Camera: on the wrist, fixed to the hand. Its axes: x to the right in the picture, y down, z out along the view.
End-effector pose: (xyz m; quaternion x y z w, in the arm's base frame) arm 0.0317 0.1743 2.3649 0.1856 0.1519 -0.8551 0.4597
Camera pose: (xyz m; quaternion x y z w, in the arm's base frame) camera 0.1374 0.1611 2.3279 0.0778 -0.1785 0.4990 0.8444
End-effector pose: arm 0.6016 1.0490 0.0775 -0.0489 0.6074 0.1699 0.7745
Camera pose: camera 0.5216 1.1237 0.1047 -0.5822 0.0295 -0.7923 0.1800
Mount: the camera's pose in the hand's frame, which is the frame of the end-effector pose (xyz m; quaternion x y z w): -0.0272 0.0994 -0.0458 0.0441 0.0512 -0.9964 0.0512
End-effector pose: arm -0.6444 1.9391 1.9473 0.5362 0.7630 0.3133 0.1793
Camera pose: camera -0.5923 1.9234 2.0461 -0.7409 0.5963 -0.1688 0.2586
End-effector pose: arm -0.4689 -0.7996 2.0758 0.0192 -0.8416 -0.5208 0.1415
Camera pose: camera -0.4195 -0.7892 2.1767 -0.8725 0.0397 0.1296 0.4695
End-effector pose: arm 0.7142 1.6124 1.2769 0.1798 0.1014 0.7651 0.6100
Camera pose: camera 0.6120 1.5656 1.2681 -0.1041 0.2493 -0.5639 0.7804
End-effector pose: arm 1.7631 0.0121 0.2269 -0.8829 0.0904 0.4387 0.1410
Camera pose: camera 1.7530 -0.0958 0.2581 -0.1515 -0.8485 -0.1672 0.4786
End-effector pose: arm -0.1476 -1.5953 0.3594 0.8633 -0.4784 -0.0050 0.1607
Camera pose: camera -0.2369 -1.6091 0.4269 -0.5282 -0.8437 0.0951 0.0103
